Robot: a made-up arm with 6 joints.
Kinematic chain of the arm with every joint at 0, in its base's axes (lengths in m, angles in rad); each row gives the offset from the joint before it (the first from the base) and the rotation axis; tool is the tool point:
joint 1: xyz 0 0 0.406 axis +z
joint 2: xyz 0 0 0 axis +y
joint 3: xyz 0 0 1.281 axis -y
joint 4: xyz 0 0 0 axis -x
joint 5: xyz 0.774 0 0 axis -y
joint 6: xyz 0 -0.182 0 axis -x
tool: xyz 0 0 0
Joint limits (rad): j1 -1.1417..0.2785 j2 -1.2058..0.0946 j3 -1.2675..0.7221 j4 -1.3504..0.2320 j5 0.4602..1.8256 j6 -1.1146..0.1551
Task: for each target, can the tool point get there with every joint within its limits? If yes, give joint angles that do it. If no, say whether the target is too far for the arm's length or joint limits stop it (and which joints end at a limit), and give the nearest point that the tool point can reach.
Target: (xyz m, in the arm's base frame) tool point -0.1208 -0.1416 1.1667
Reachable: yes | joints -0.4945 -0.6409 -0.9908 -0.0045 1.1114 -0.7125
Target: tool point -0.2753 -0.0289 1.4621
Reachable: yes | joints -0.4411 -0.8743 -0.4266 -0.6610 1.6582 -0.0537
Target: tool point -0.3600 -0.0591 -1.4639
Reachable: no: joint limits stop it (at a limit: joint 2, joint 3, joint 4) | nearest point -0.4311 -0.0708 0.6383 | short by 2.103 m
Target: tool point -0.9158 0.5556 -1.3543
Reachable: no: joint limits stop it (at a limit: joint 2, joint 3, joint 4) | nearest point -0.3735 0.2266 0.6383 | short by 2.091 m
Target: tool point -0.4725 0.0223 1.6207
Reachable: yes | joints -0.2874 -0.9816 -0.1058 -0.9043 0.6614 0.0503
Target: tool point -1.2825 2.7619 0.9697
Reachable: no: too far | nearest point -0.7878 1.2961 1.5738 | short by 1.661 m
